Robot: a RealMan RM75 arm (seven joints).
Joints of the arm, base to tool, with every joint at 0 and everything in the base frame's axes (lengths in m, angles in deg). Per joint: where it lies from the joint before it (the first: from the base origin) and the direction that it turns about. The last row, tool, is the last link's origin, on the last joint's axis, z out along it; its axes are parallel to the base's.
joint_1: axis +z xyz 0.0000 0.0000 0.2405
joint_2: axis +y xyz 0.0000 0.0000 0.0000
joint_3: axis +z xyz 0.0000 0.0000 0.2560
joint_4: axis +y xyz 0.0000 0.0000 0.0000
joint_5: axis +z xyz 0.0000 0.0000 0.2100
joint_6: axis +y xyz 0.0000 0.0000 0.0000
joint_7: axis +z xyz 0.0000 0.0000 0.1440
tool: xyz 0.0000 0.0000 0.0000
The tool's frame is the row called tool.
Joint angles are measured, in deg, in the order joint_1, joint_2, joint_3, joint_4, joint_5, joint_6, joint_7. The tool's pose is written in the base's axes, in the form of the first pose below.
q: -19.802, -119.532, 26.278, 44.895, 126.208, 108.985, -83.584
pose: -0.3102 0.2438 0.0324 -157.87 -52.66 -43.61
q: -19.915, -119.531, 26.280, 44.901, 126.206, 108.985, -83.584
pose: -0.3097 0.2444 0.0324 -157.95 -52.50 -43.62
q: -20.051, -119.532, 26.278, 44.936, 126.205, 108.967, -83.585
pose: -0.3092 0.2452 0.0325 -158.02 -52.29 -43.60
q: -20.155, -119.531, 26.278, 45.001, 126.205, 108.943, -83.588
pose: -0.3088 0.2459 0.0327 -158.06 -52.10 -43.54
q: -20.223, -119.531, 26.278, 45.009, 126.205, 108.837, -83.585
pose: -0.3086 0.2465 0.0327 -158.03 -52.02 -43.45
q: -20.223, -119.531, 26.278, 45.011, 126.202, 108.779, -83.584
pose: -0.3087 0.2466 0.0327 -157.98 -52.02 -43.41
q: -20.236, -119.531, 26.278, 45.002, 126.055, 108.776, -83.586
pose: -0.3085 0.2469 0.0329 -157.90 -51.92 -43.58
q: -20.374, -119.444, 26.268, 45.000, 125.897, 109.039, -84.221
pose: -0.3075 0.2475 0.0337 -157.92 -52.49 -43.99
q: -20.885, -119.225, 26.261, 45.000, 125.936, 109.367, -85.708
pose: -0.3055 0.2498 0.0352 -158.12 -53.87 -44.25
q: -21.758, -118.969, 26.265, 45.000, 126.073, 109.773, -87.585
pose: -0.3021 0.2538 0.0368 -158.59 -55.39 -44.48
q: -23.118, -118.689, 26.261, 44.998, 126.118, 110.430, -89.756
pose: -0.2960 0.2599 0.0387 -159.47 -56.62 -45.04
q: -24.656, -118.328, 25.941, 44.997, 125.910, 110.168, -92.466
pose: -0.2904 0.2692 0.0418 -159.06 -58.37 -45.42
